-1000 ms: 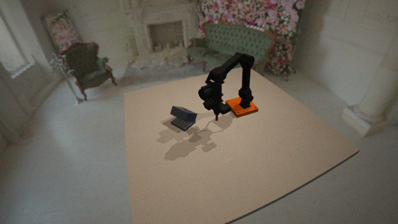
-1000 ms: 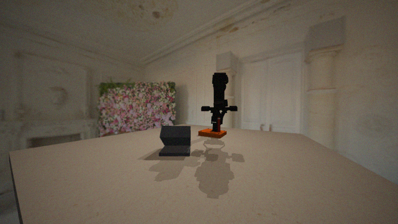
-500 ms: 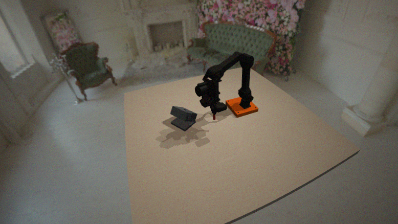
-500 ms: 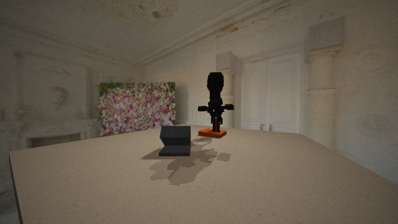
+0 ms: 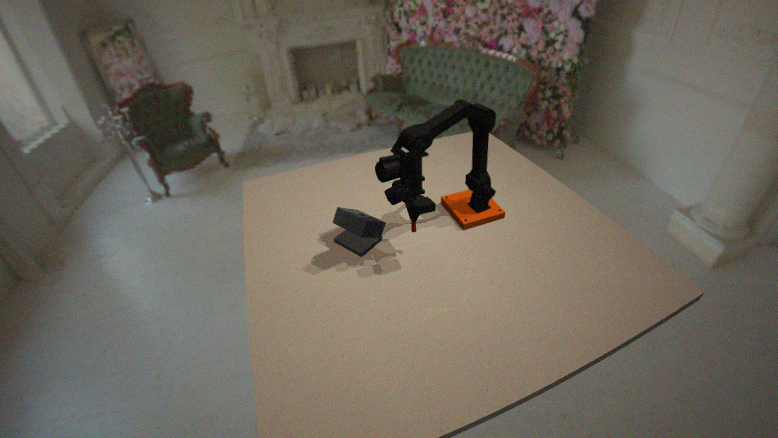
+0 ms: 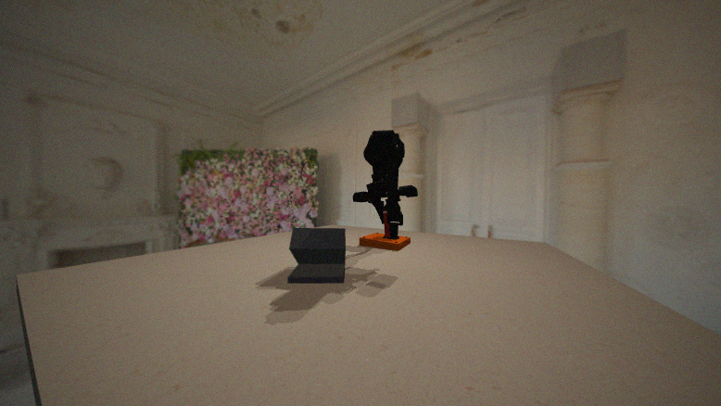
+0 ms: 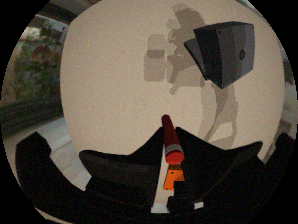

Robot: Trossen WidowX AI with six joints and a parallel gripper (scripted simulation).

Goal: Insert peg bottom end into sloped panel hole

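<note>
The dark grey sloped panel is 150 mm to the right of my gripper tip, 120 mm ahead of it and 60 mm below it. The rest, counted from my gripper tip: flat panel foot 140 mm to the right, 130 mm ahead, 120 mm below; then thin red peg 20 mm above.
</note>
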